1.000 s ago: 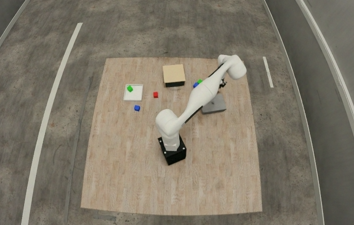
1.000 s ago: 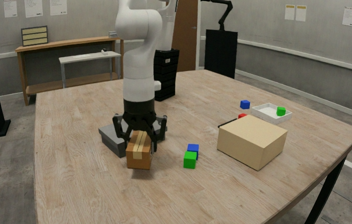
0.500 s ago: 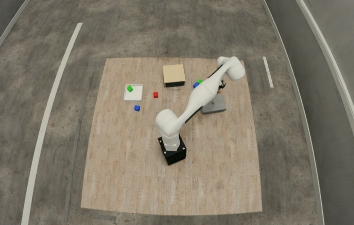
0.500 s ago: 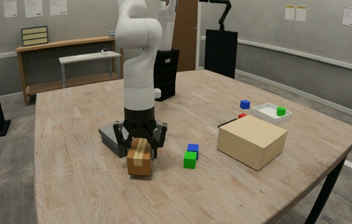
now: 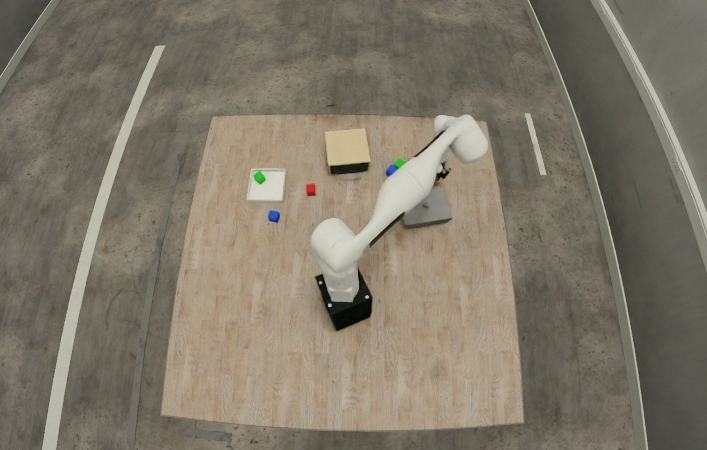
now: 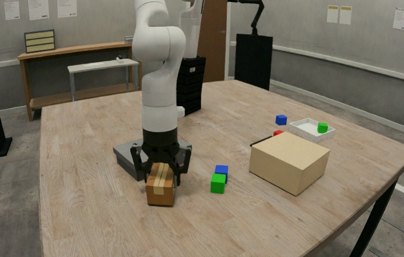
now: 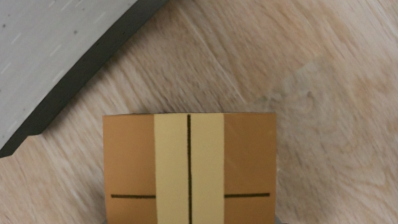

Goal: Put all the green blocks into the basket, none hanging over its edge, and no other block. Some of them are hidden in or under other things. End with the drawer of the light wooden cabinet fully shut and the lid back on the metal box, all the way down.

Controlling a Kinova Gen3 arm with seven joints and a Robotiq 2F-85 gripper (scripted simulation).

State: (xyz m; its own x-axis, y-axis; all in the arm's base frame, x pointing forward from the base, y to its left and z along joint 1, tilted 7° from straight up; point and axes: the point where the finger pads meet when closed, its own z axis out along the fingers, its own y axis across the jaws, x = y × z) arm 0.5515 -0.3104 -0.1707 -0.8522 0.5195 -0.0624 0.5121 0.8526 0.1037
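My gripper is now right at the small cardboard box. Round my hand: lid 160 mm behind, 30 mm to the left, 10 mm above; then grey metal box 160 mm behind, 30 mm to the left, 10 mm below; then drawer 60 mm ahead, 340 mm to the left.
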